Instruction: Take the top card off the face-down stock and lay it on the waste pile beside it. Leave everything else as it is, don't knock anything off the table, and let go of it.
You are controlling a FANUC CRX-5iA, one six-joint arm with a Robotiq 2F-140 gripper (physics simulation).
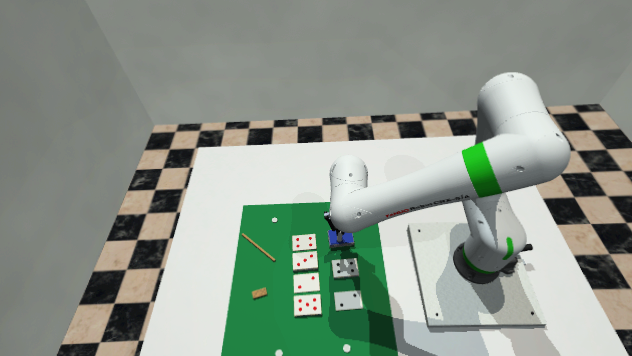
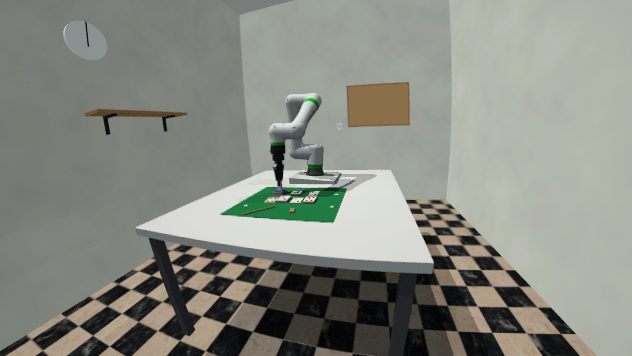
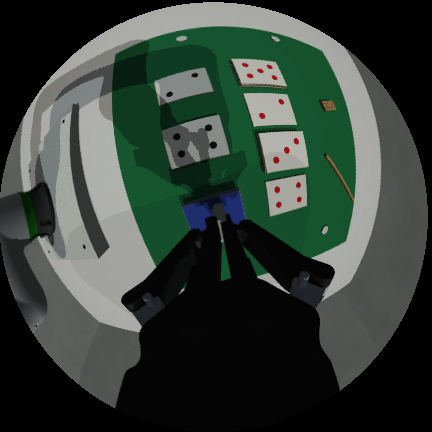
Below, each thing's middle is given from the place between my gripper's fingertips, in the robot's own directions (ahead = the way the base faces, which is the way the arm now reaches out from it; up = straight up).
Labels:
Now: the green mat [image 1: 271, 317] 13 cm ahead of my hand, 10 cm to the left of it and 3 cm below it.

